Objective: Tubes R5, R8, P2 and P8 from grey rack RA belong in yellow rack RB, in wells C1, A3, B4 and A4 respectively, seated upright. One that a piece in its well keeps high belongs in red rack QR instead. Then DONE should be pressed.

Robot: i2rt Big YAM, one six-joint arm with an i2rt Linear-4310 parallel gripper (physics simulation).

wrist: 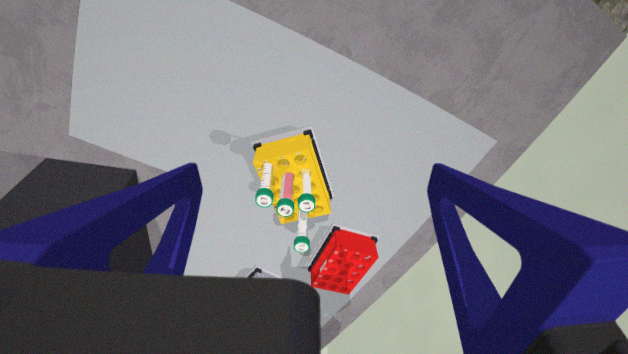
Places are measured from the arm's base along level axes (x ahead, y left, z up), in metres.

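Pixels of known places: gripper, between the fingertips: (314, 176).
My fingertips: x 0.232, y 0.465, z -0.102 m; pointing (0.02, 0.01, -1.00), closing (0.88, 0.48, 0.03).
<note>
Behind a point stands the place of what it marks.
The yellow rack RB (287, 145) @(z -0.417, x 0.284, y 0.300 m) stands near the middle of the wrist view. Three green-capped tubes (264, 197) @(z -0.316, x 0.270, y 0.273 m) (285, 207) @(z -0.315, x 0.301, y 0.270 m) (306, 202) @(z -0.316, x 0.321, y 0.290 m) stand in it, the middle one with a pink body. A fourth green-capped tube (301, 244) @(z -0.317, x 0.352, y 0.216 m) rises at the rack's lower edge; its lower end meets that edge, and its exact well cannot be told. The cap marks are too small to read surely. The red rack QR (367, 247) @(z -0.410, x 0.515, y 0.172 m) stands to the lower right, with no capped tube showing in it. My gripper (314, 176) @(z -0.102, x 0.232, y 0.465 m) is wide open and empty, high above the racks. The DONE button does not show.
A corner of a pale base with a black corner piece (257, 271) @(z -0.432, x 0.365, y -0.018 m) shows at the bottom, mostly hidden by the dark gripper housing; whether it is grey rack RA cannot be told. A dark block (90, 175) @(z -0.415, x 0.013, y 0.096 m) stands at the left. The racks stand on a pale grey sheet (200, 65) @(z -0.444, x 0.125, y 0.345 m).
</note>
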